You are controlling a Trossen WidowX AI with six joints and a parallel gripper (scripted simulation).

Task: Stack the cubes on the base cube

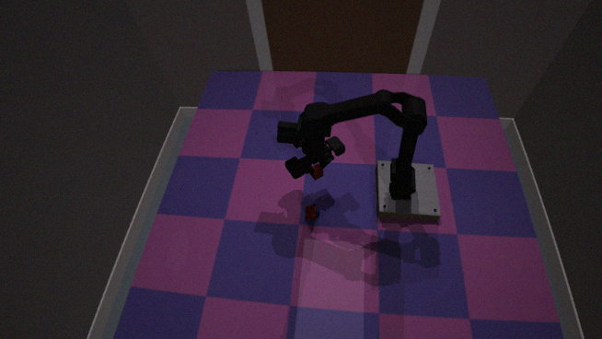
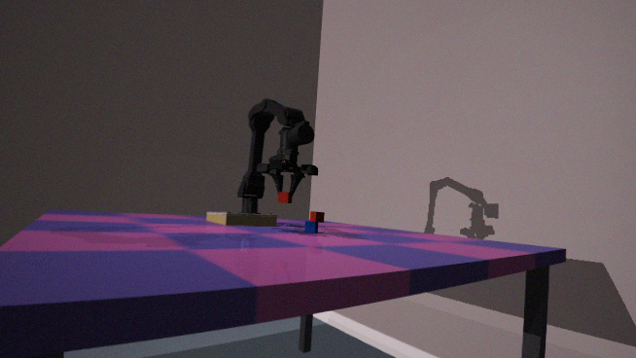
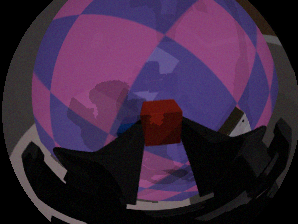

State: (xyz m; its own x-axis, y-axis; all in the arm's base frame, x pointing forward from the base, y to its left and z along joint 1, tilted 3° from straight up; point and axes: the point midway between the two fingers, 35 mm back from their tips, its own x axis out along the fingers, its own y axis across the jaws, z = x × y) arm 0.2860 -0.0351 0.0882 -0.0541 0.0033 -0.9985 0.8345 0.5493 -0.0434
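My gripper tip is 10 mm short of the blue base cube, 100 mm to the right of it and 90 mm above it.
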